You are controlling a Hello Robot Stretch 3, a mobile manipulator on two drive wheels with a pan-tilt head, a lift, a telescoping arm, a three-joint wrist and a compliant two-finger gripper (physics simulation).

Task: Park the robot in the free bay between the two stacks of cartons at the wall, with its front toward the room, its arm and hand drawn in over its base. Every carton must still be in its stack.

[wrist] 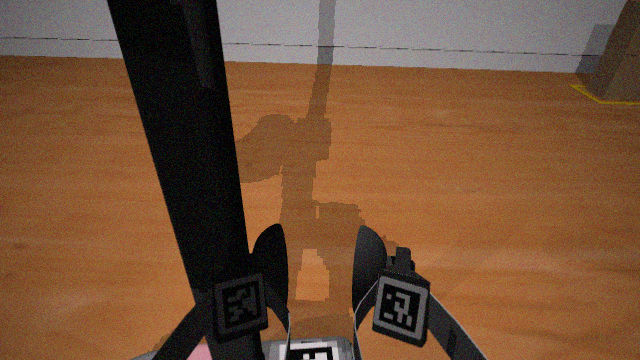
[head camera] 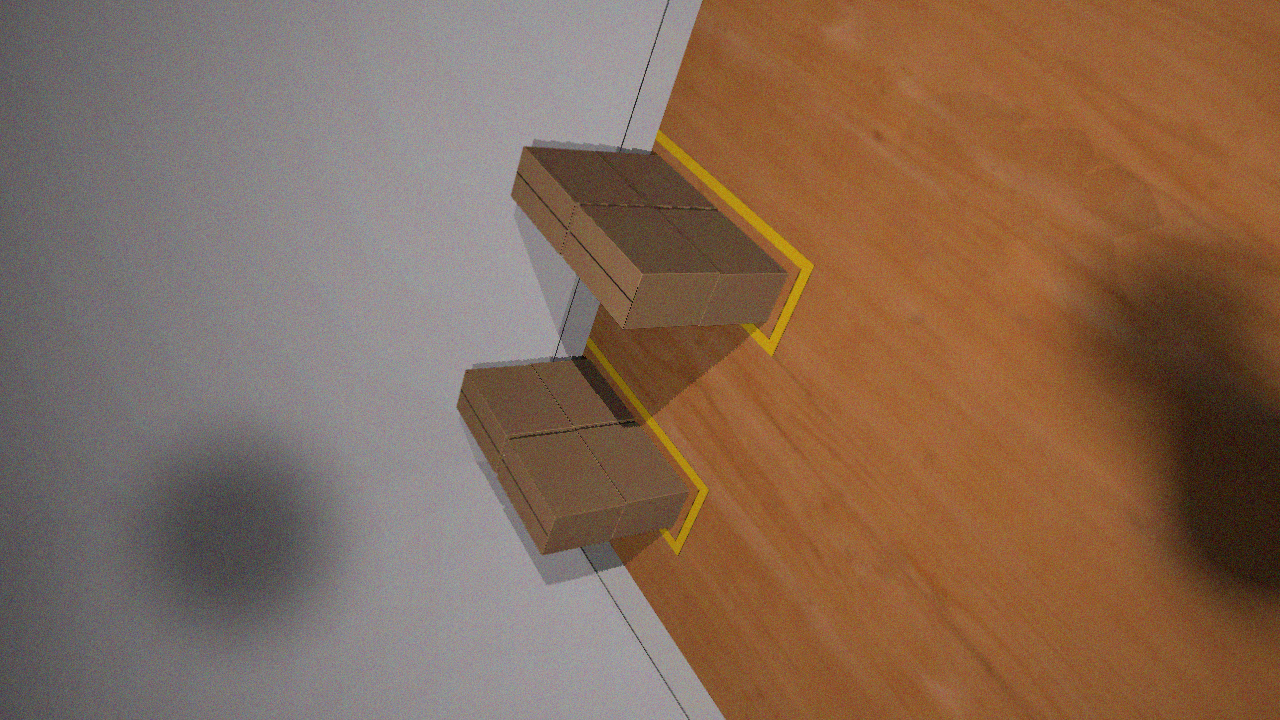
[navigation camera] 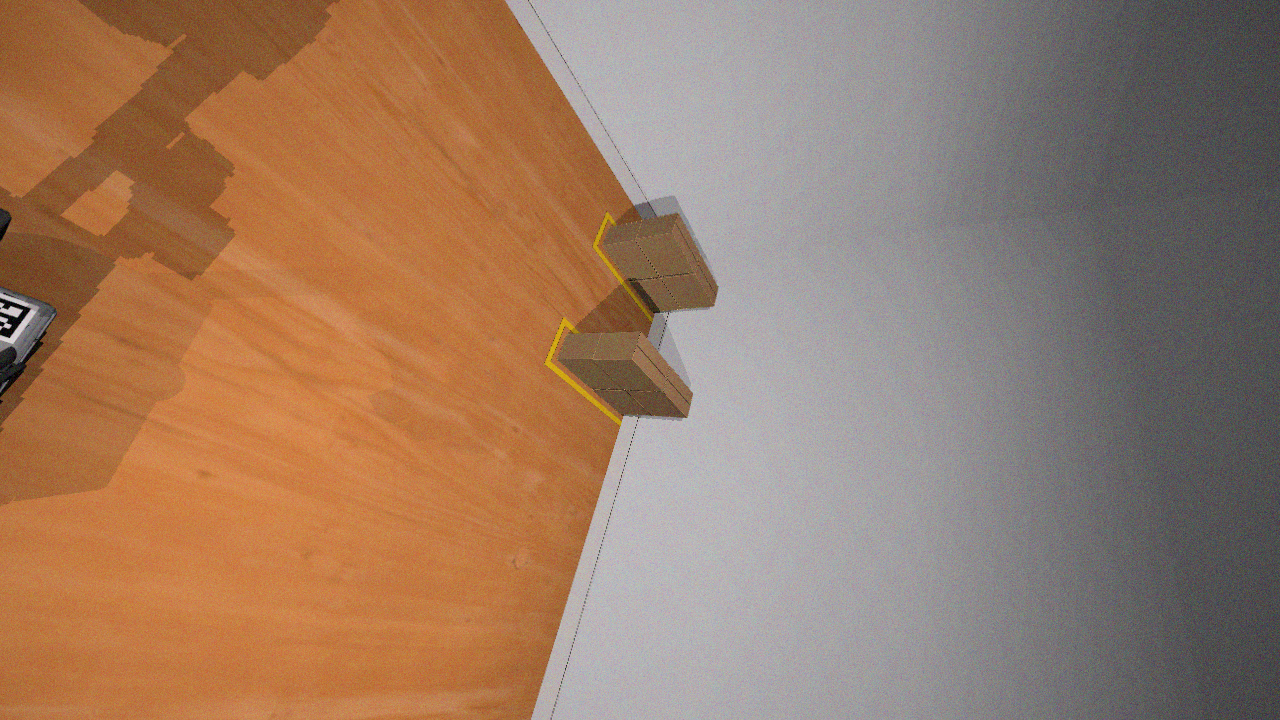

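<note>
Two brown carton stacks stand against the wall, both whole. The nearer stack (head camera: 662, 237) (navigation camera: 626, 380) and the farther stack (head camera: 581, 456) (navigation camera: 666, 264) have the free bay (head camera: 666, 358) (navigation camera: 601, 311) between them, a strip of shadowed wooden floor. Part of one stack (wrist: 622, 70) shows at the upper right of the wrist view. My gripper (wrist: 319, 253) is open, with nothing between its fingertips, low in the wrist view beside the dark mast (wrist: 185, 150). A piece of the robot with a marker (navigation camera: 19, 320) shows at the left edge of the navigation view.
Yellow floor lines edge the nearer stack (head camera: 742, 205) and the farther stack. The pale wall (head camera: 268, 223) (navigation camera: 895, 447) (wrist: 450, 25) runs behind the stacks, with a corner by them. Robot shadows lie on the wooden floor (head camera: 984, 447) (navigation camera: 358, 447) (wrist: 475, 175).
</note>
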